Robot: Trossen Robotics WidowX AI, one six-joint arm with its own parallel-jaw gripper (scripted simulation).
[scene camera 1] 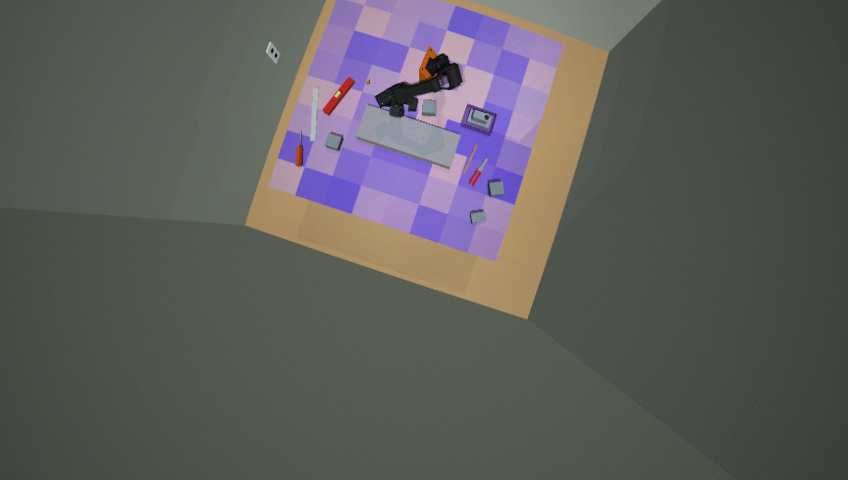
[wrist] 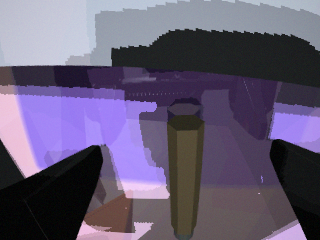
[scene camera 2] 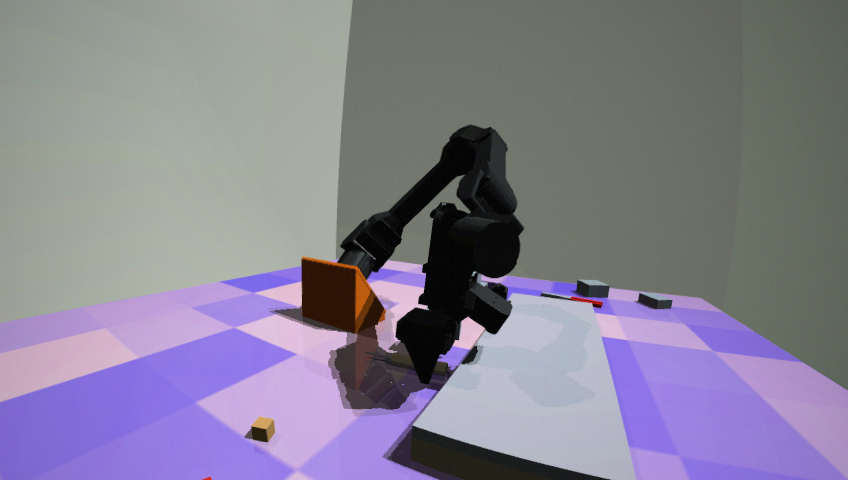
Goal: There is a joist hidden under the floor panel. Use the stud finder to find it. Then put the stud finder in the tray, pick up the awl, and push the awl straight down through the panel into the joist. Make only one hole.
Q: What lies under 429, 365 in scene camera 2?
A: My gripper.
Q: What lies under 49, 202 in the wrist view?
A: My gripper.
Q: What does my gripper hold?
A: Nothing.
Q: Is my gripper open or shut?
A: Open.
